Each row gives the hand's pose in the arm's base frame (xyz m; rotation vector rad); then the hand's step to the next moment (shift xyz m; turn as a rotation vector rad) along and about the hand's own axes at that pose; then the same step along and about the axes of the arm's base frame.
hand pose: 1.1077 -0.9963 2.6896 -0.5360 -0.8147 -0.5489
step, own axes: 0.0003 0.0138 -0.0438 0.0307 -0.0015 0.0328
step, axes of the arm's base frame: 0.0319 -0.0176 -0.0280 -0.0007 0.0121 0.0433
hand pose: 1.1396 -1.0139 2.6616 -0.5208 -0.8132 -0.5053
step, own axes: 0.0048 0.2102 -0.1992 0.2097 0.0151 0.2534
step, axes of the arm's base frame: 0.2375 0.0376 -0.1614 -0.0056 0.1199 0.3066
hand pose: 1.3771 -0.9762 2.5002 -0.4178 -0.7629 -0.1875
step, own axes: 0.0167 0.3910 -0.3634 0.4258 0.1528 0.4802
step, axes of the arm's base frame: 0.3630 0.1955 -0.3395 0.0484 0.3389 0.5640
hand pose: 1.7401 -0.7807 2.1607 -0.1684 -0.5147 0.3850
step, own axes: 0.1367 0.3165 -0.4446 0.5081 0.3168 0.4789
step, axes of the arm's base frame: 0.2359 0.3171 -0.4004 0.0633 0.5217 0.5583
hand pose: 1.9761 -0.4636 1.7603 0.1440 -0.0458 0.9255
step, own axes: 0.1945 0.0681 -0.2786 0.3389 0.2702 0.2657
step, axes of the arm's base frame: 0.0563 0.2345 -0.2489 -0.0061 0.3906 0.3253
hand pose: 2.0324 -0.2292 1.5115 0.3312 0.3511 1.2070
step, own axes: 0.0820 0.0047 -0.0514 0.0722 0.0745 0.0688
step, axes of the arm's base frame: -0.0004 0.0822 -0.0513 -0.0103 0.0879 0.0875
